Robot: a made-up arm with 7 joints. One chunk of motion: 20 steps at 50 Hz.
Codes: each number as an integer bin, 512 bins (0 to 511) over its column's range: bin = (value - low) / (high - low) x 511, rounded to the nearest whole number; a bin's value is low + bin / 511 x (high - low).
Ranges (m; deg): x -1.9..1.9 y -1.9..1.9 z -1.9..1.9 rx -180..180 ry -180..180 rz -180..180
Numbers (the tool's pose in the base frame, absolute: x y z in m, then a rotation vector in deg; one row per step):
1: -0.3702 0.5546 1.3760 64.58 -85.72 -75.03
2: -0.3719 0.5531 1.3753 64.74 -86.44 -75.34
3: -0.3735 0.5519 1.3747 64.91 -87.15 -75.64
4: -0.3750 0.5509 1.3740 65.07 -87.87 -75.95
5: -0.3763 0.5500 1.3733 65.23 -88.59 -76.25
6: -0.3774 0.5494 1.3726 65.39 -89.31 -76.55
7: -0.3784 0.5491 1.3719 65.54 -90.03 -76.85
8: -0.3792 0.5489 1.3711 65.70 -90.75 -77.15
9: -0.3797 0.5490 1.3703 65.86 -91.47 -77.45
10: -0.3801 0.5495 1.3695 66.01 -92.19 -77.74
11: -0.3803 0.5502 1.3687 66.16 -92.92 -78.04
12: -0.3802 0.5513 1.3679 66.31 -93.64 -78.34
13: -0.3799 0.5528 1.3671 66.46 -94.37 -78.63
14: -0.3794 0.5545 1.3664 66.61 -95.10 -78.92
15: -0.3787 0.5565 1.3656 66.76 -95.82 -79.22
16: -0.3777 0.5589 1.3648 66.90 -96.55 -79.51
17: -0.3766 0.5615 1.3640 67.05 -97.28 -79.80
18: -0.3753 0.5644 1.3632 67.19 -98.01 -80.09
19: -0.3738 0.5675 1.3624 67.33 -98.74 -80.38
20: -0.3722 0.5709 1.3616 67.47 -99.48 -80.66
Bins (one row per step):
1: 206 330 441 347 134 149
2: 205 330 440 347 133 149
3: 205 330 440 348 132 148
4: 205 330 440 348 131 148
5: 205 329 440 348 130 147
6: 205 329 440 348 129 147
7: 205 329 440 349 128 146
8: 205 329 440 349 127 146
9: 204 329 440 349 126 146
10: 204 329 440 349 125 145
11: 204 329 440 349 124 145
12: 204 330 439 350 123 144
13: 204 330 439 350 122 144
14: 204 330 439 350 121 143
15: 205 330 439 350 119 143
16: 205 331 439 350 118 143
17: 205 331 439 351 117 142
18: 205 331 439 351 116 142
19: 205 332 439 351 115 141
20: 205 332 439 351 114 141

